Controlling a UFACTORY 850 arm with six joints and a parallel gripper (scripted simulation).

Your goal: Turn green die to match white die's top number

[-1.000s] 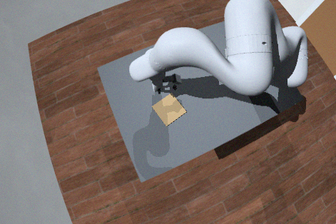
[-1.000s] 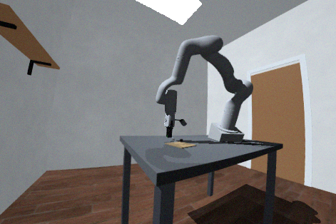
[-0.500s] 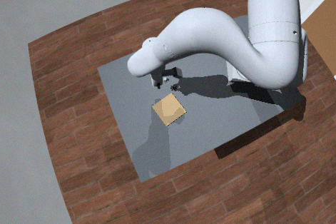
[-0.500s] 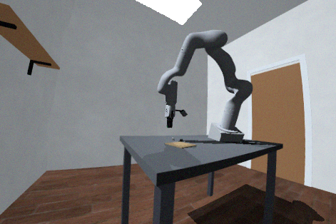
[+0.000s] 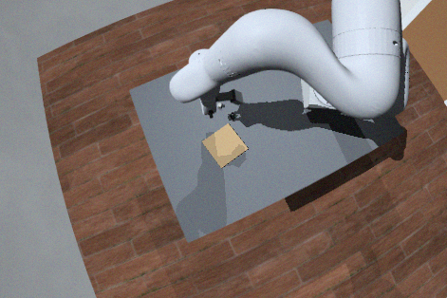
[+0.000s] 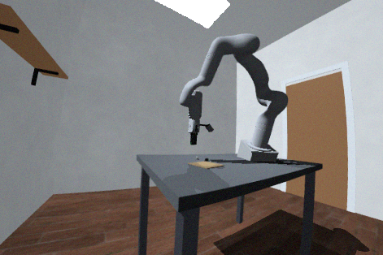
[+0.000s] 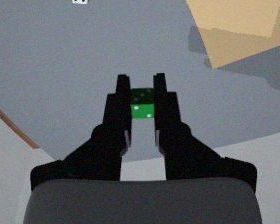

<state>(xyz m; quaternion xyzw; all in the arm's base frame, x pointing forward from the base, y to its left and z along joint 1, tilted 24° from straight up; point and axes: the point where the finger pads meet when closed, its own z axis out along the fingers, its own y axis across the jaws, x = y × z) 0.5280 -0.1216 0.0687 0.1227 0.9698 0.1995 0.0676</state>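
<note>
Right now the mat is 10 mm behind my hand, 130 mm to the left of it and 120 mm below it. Also, from my hand: green die (10 mm ahead, 10 mm below); black die (90 mm behind, 20 mm to the left, 110 mm below); white die (60 mm behind, 50 mm to the right, 110 mm below).
</note>
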